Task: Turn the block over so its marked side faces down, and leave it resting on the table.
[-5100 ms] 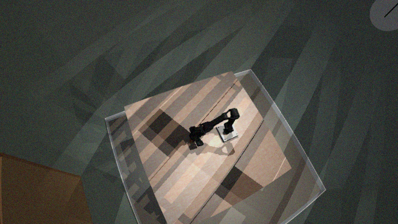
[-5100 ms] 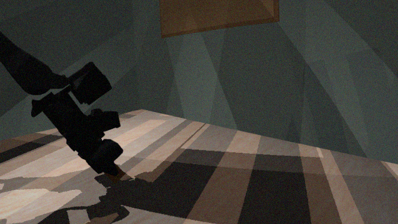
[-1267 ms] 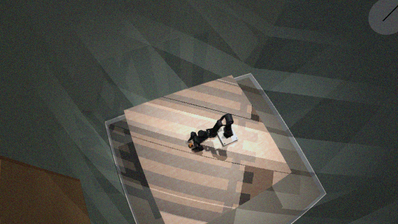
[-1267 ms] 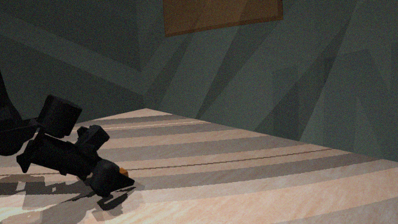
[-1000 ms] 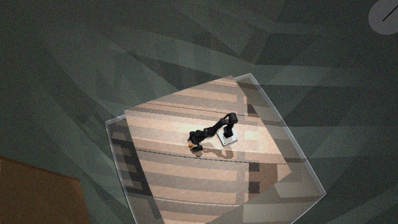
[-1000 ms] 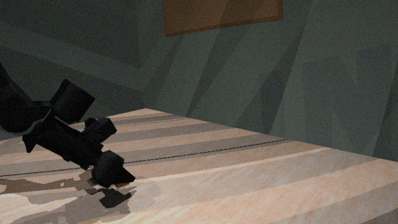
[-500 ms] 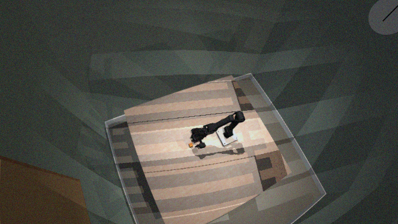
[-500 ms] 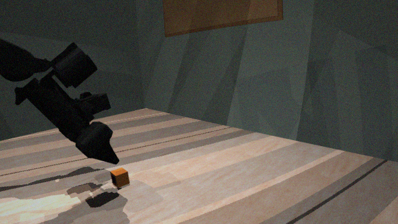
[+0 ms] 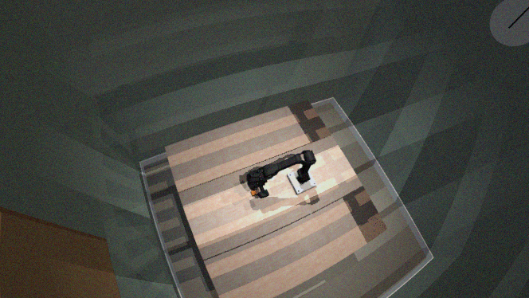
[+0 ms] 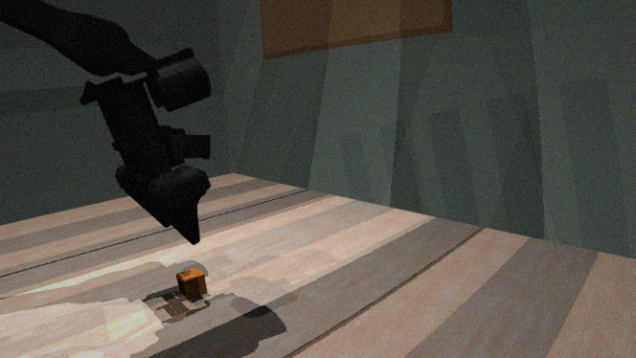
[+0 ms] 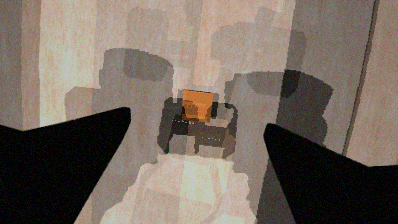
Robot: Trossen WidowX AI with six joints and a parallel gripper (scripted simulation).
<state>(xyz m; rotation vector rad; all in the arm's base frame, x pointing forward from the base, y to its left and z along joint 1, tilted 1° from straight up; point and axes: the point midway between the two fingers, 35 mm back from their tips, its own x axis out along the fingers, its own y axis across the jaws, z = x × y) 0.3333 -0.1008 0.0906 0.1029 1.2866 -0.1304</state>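
Now: the orange block 80 mm below my gripper tip.
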